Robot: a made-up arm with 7 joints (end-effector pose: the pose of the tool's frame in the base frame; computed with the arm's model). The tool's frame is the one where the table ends.
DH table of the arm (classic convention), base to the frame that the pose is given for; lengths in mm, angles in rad. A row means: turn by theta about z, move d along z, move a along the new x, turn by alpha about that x. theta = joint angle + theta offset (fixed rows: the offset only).
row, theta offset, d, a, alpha
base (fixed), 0, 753.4, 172.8, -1.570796
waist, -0.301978, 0, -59.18, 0
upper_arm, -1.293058, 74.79, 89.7, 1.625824
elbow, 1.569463, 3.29, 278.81, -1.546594
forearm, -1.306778, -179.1, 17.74, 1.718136
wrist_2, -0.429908, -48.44, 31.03, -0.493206
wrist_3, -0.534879, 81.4, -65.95, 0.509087
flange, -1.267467, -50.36, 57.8, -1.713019
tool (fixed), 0.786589, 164.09, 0, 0
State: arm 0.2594 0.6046 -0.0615 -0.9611 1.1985 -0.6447 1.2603
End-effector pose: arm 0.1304 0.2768 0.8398 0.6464 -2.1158 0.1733
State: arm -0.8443 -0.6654 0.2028 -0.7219 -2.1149 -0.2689 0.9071
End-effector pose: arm -0.2193 0.4826 0.7392 -0.7743 -0.8276 0.5037
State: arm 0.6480 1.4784 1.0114 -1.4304 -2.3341 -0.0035 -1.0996
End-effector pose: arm 0.0296 0.2903 0.8820 0.6180 -1.2757 -0.1655
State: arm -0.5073 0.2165 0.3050 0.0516 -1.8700 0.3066 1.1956
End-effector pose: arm -0.0657 0.5406 0.9775 -0.8482 -0.6094 0.3551
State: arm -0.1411 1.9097 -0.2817 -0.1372 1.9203 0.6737 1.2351
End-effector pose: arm 0.4008 0.3304 0.5058 -1.3990 -2.5838 0.0596
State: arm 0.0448 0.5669 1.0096 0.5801 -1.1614 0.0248 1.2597
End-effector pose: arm -0.0629 0.5623 0.6779 -1.5950 -0.3981 0.6806
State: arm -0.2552 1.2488 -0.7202 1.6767 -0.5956 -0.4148 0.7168
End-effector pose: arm 0.6474 0.1921 1.0012 -0.6246 0.9835 -1.0080
